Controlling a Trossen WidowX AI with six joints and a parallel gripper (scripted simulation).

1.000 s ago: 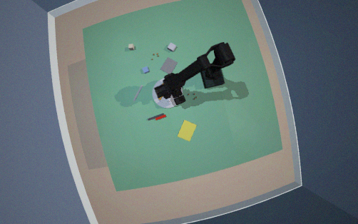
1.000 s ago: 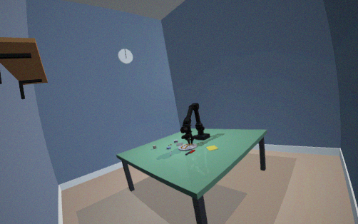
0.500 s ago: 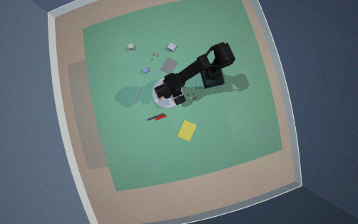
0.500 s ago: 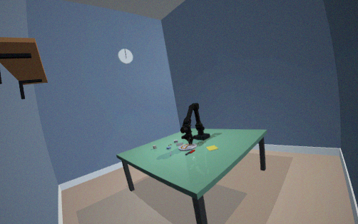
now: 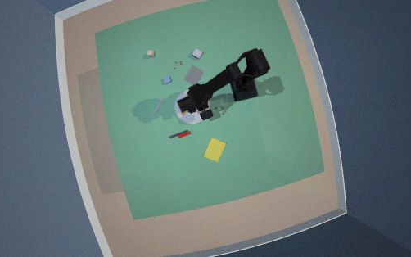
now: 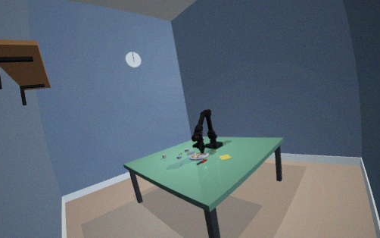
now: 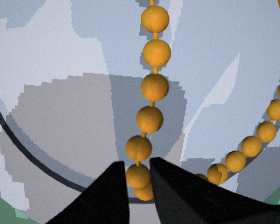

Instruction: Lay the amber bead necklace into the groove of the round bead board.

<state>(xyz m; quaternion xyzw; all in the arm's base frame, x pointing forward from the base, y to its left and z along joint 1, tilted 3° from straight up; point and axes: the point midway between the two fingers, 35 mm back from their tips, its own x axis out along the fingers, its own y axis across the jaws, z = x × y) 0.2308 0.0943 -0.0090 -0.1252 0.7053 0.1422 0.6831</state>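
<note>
Now: gripper tip 50 mm short of the round grey bead board, 10 mm to the right of it and 10 mm above it. Also, from my gripper tip: blue block (200 mm ahead, 160 mm to the right, 10 mm below); then red-handled tool (120 mm ahead, 170 mm to the left, 10 mm below); then grey plate (40 mm ahead, 180 mm to the right, 10 mm below).
</note>
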